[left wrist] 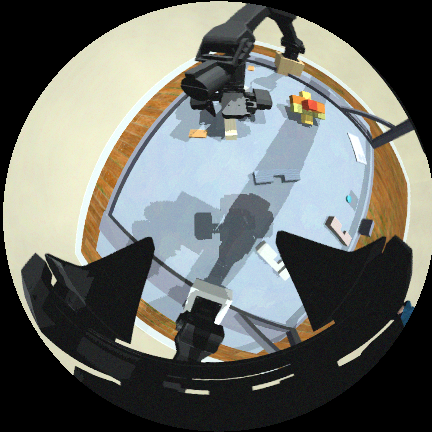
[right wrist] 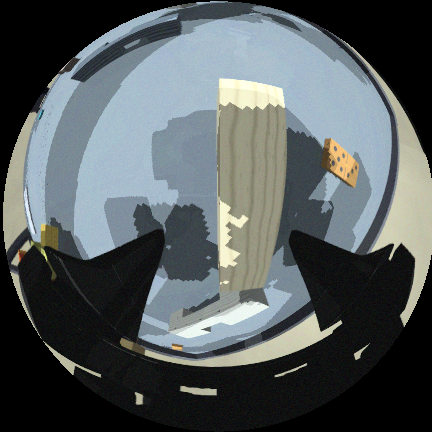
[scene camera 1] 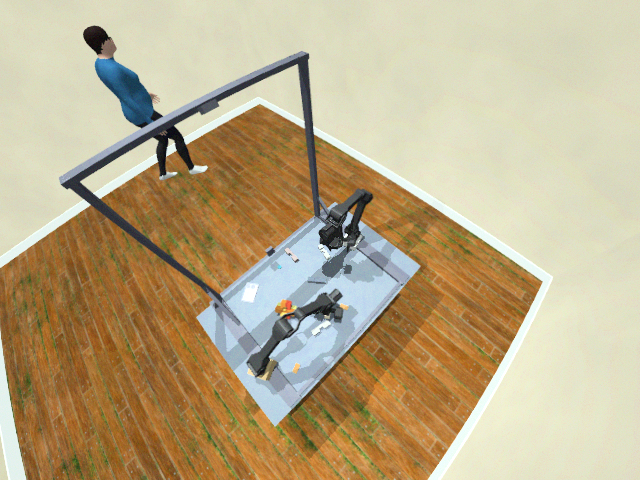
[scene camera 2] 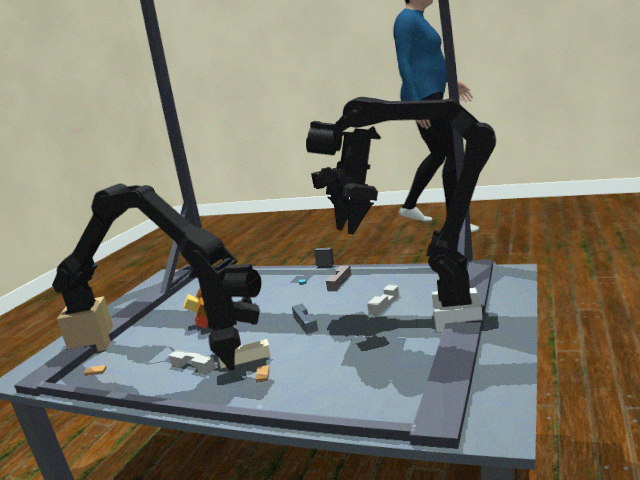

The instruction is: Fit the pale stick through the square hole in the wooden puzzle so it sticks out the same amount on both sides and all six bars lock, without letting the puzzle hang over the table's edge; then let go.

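Places are measured from the left arm's base along level axes (x ahead, y left, z up), in millimetres.
Pixels of known places: left gripper, between the fingertips: (left wrist: pixel 214 241) (scene camera 1: pixel 339 251) (scene camera 2: pixel 344 232); right gripper, between the fingertips: (right wrist: pixel 229 236) (scene camera 1: pixel 326 314) (scene camera 2: pixel 231 360); left arm's base, origin of its link: (left wrist: pixel 205 308) (scene camera 2: pixel 455 299); right arm's base, origin of its link: (left wrist: pixel 289 56) (scene camera 1: pixel 260 366) (scene camera 2: pixel 81 307).
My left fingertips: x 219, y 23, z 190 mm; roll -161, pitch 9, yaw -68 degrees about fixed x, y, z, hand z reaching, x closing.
For each thing: its top centre in the pictures, then the offset to it from my left fingertips.
- pale stick, centre of its top: (right wrist: pixel 253 203) (scene camera 2: pixel 242 348) (left wrist: pixel 229 117) dx +249, dy +79, dz -212 mm
- orange domino, centre of its top: (right wrist: pixel 345 165) (scene camera 2: pixel 262 372) (left wrist: pixel 197 132) dx +193, dy +150, dz -232 mm
- blue-grey notched block, centre of its top: (left wrist: pixel 278 174) (scene camera 2: pixel 303 312) (scene camera 1: pixel 316 279) dx +136, dy -73, dz -212 mm
The pale stick (scene camera 2: pixel 252 352) (left wrist: pixel 230 129) (right wrist: pixel 252 175) lies on the table. The wooden puzzle (scene camera 1: pixel 284 307) (scene camera 2: pixel 191 302) (left wrist: pixel 310 105), of orange, red and yellow bars, stands well inside the table's edges; part of it (right wrist: pixel 49 236) shows at the left of the right wrist view. Its square hole cannot be made out. My right gripper (scene camera 2: pixel 230 366) (right wrist: pixel 229 236) is open, pointing down at the stick's near end. The stick shows between its fingertips, ungripped; whether they are above or beside it is unclear. My left gripper (scene camera 2: pixel 345 230) (left wrist: pixel 214 241) is open, empty and high above the table.
A white notched block (scene camera 1: pixel 321 328) (scene camera 2: pixel 191 360) (right wrist: pixel 220 312) lies by the stick's near end. An orange domino (scene camera 2: pixel 262 373) (left wrist: pixel 198 133) (right wrist: pixel 341 162) lies beside the stick. A blue-grey notched block (scene camera 2: pixel 304 318) (left wrist: pixel 276 176) lies mid-table. Another white notched block (scene camera 2: pixel 383 300) lies near the left arm's base.
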